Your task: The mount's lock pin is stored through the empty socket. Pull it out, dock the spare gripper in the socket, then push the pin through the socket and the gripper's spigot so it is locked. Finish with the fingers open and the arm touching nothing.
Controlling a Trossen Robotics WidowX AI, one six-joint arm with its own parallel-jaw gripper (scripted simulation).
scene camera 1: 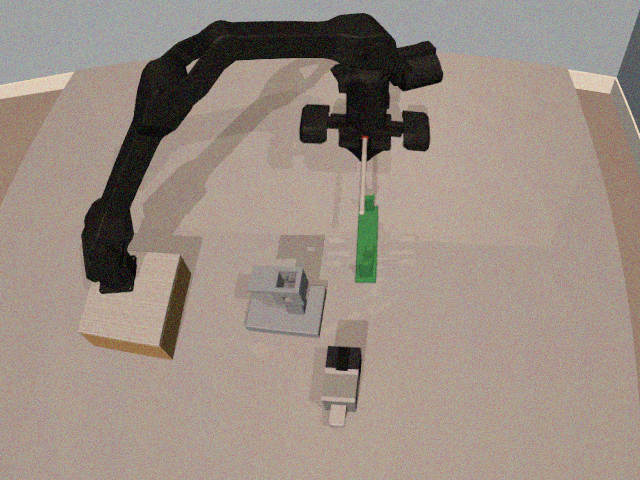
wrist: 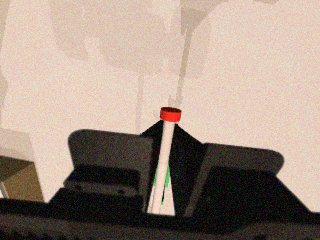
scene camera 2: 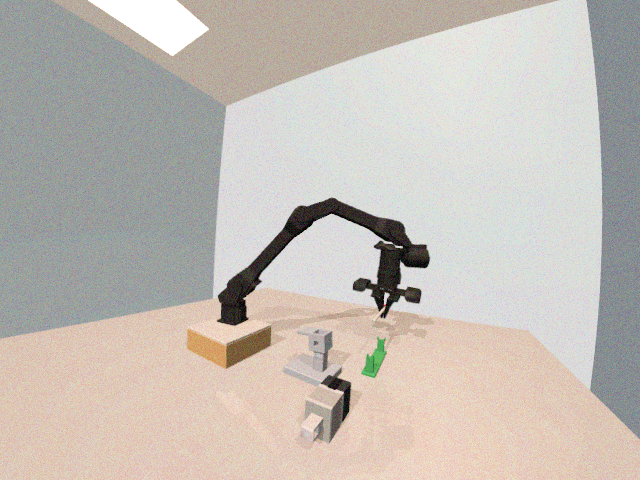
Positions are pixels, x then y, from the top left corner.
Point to a spare gripper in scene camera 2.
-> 326, 407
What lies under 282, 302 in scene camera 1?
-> A grey mount.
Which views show my gripper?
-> Scene camera 1, the wrist view and scene camera 2: all of them.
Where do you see a green pin holder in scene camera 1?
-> At 366, 259
